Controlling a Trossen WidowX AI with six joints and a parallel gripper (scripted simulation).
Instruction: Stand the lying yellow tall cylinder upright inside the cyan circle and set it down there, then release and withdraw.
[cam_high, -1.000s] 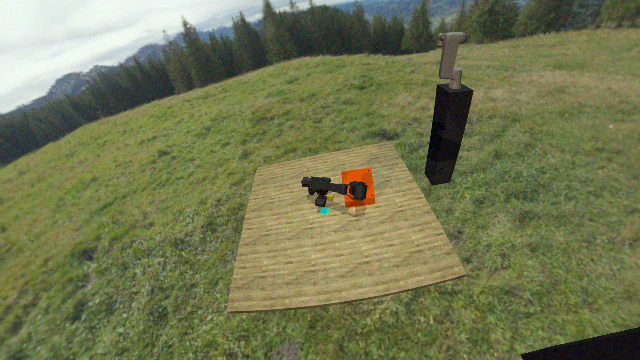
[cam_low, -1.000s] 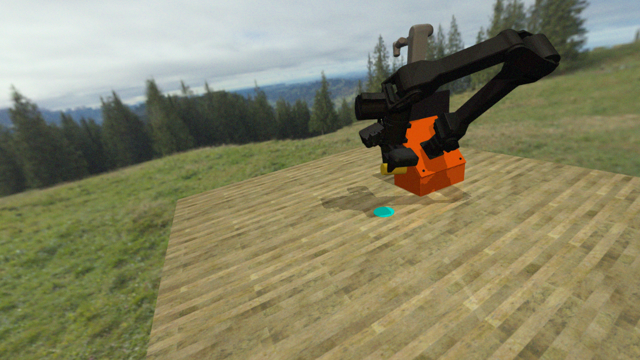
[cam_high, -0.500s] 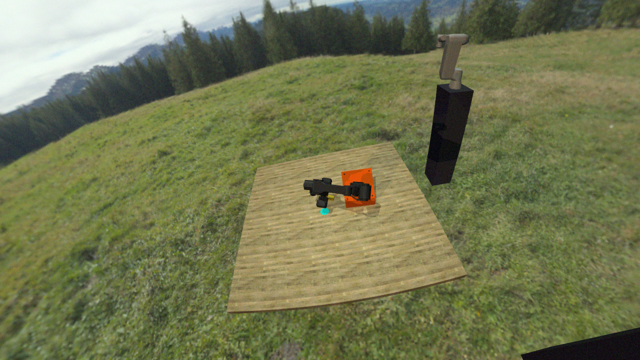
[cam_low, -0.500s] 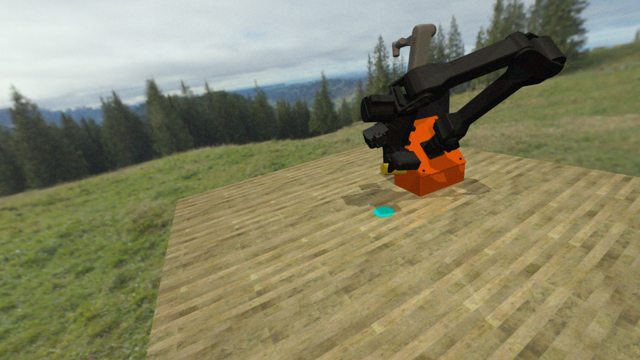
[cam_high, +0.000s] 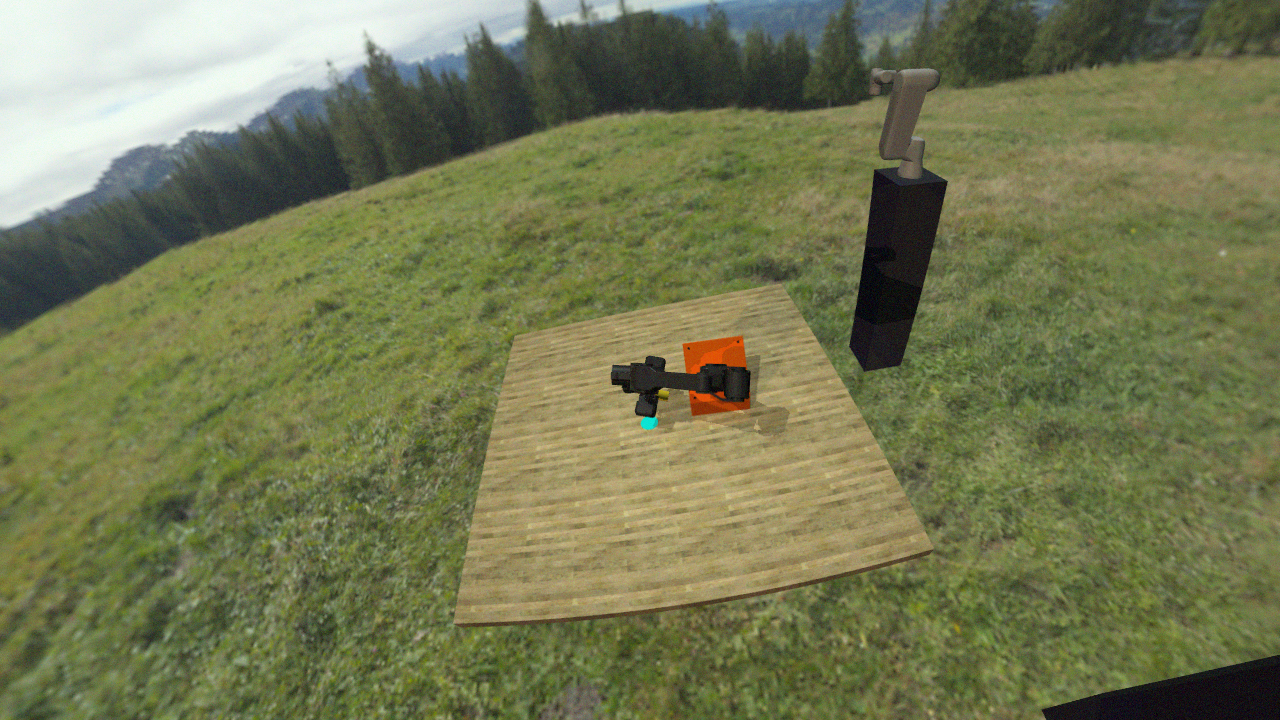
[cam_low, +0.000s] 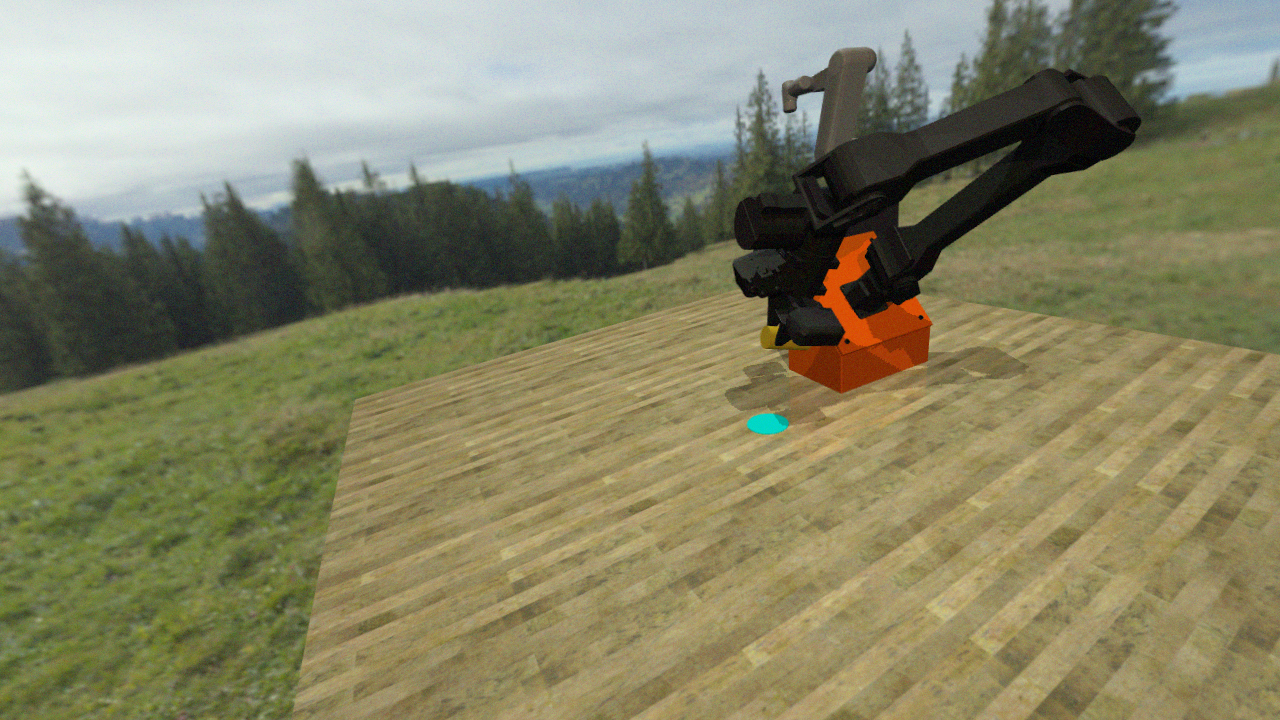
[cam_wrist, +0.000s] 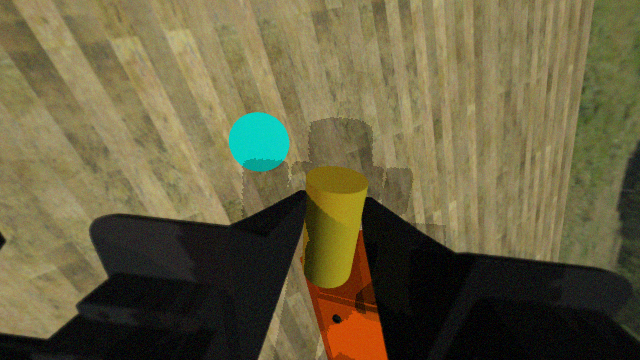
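My gripper tip is now 120 mm above the cyan circle, 30 mm short of it and 20 mm to the right of it. Also, from my gripper tip: yellow tall cylinder: 20 mm behind, 10 mm below.
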